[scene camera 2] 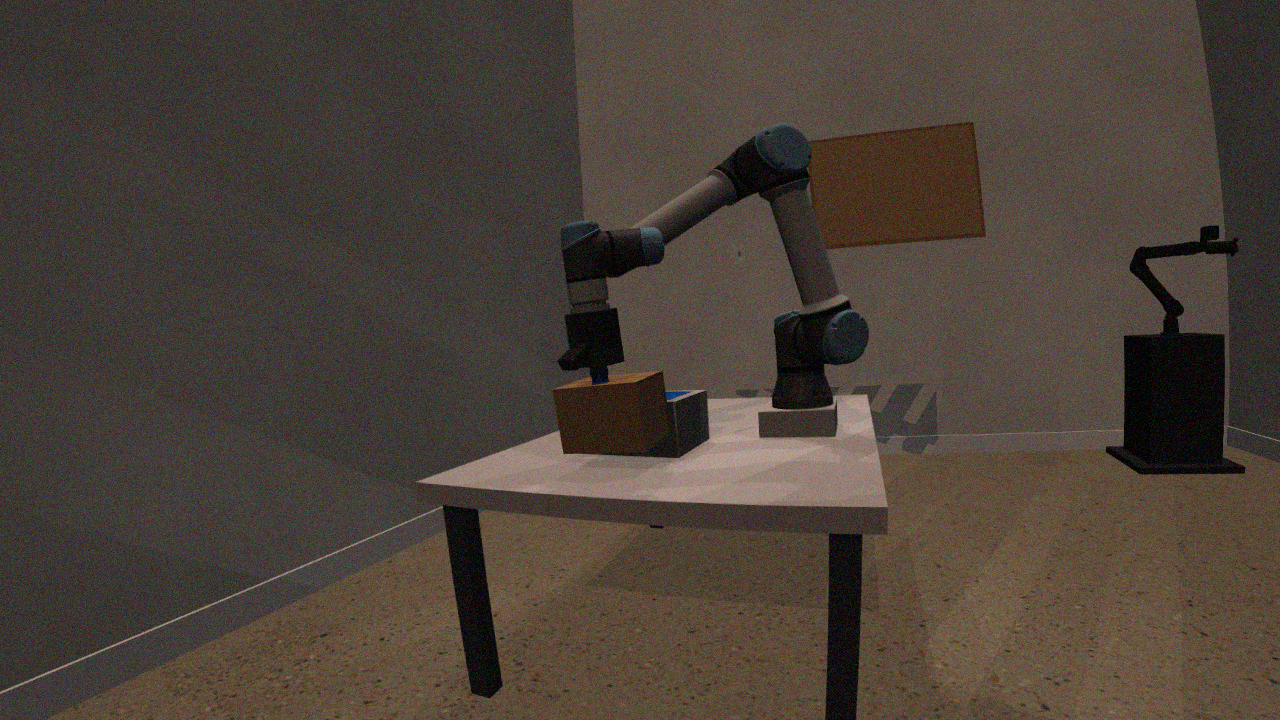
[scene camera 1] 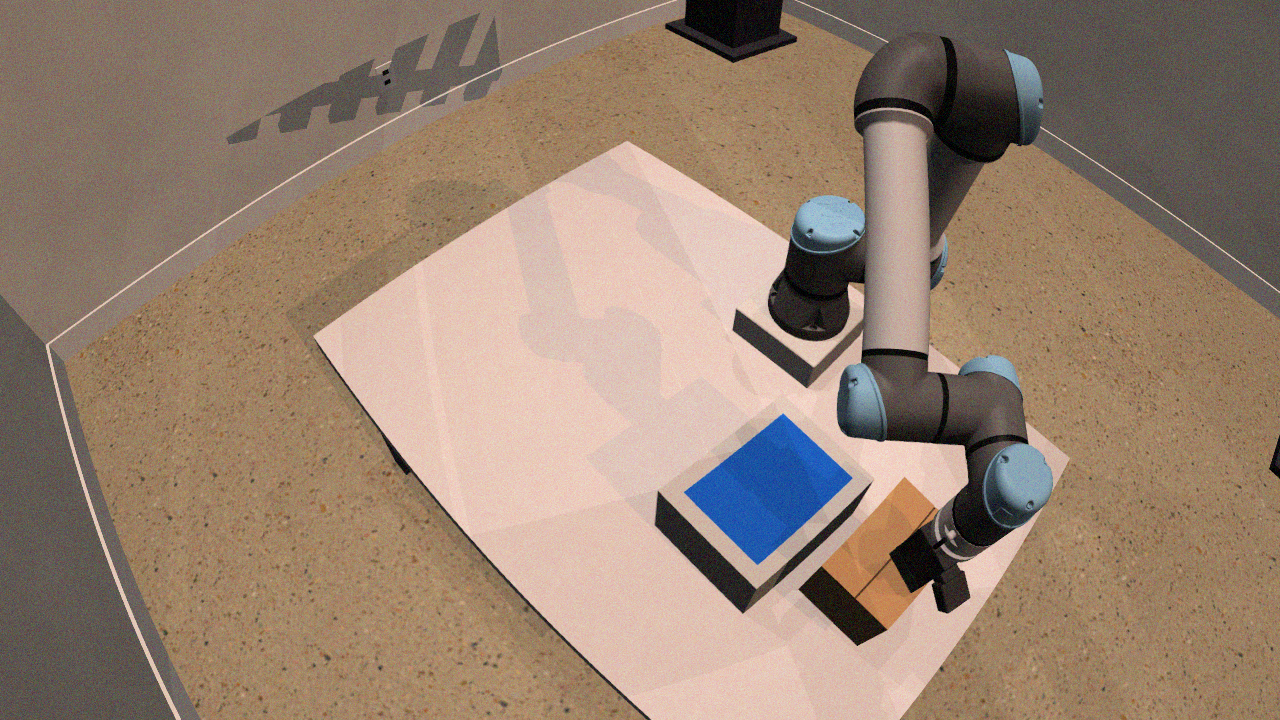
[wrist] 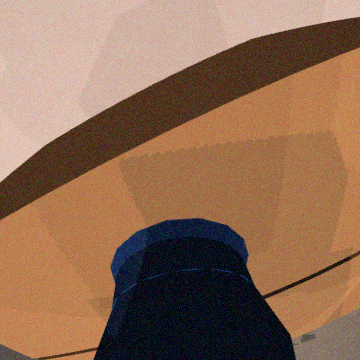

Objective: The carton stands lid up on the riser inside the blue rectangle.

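Pixels of known places: hand, tool point: [scene camera 2: 601,389] [wrist: 177,235]; arm's base, link origin: [scene camera 2: 802,404] [scene camera 1: 808,307].
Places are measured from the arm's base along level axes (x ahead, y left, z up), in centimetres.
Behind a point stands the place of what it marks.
The orange-brown carton [scene camera 1: 872,546] {x 32.5, y 39.1, z 11.6 cm} [scene camera 2: 613,416] {x 26.3, y 48.2, z 5.2 cm} [wrist: 200,190] is upright, with the seamed lid face on top. It is low over or on the table beside the riser [scene camera 1: 671,491] {x 44.6, y 13.1, z 5.6 cm} [scene camera 2: 689,425] {x 20.9, y 24.4, z -0.8 cm}, on its right in scene camera 1, not on it. Whether its underside touches the table cannot be told. The blue rectangle [scene camera 1: 760,483] {x 34.3, y 20.3, z 5.6 cm} [scene camera 2: 682,394] {x 23.9, y 20.0, z 5.6 cm} lies bare on the riser's top. My suction gripper [scene camera 2: 599,374] [wrist: 180,232] presses on the carton's top face and holds it. In scene camera 1 its black body hides the cup.
The pale table [scene camera 1: 537,402] {x 46.5, y -17.7, z -6.4 cm} [scene camera 2: 760,474] {x 0.9, y 41.7, z -6.4 cm} bears the riser and the arm's pale base block [scene camera 1: 774,344] {x 9.7, y 0.9, z -2.0 cm} [scene camera 2: 796,421] {x 0.1, y 8.7, z -2.6 cm}. The table's edge runs close beyond the carton in scene camera 1. A black pedestal [scene camera 2: 1174,394] with another small arm stands on the floor behind.
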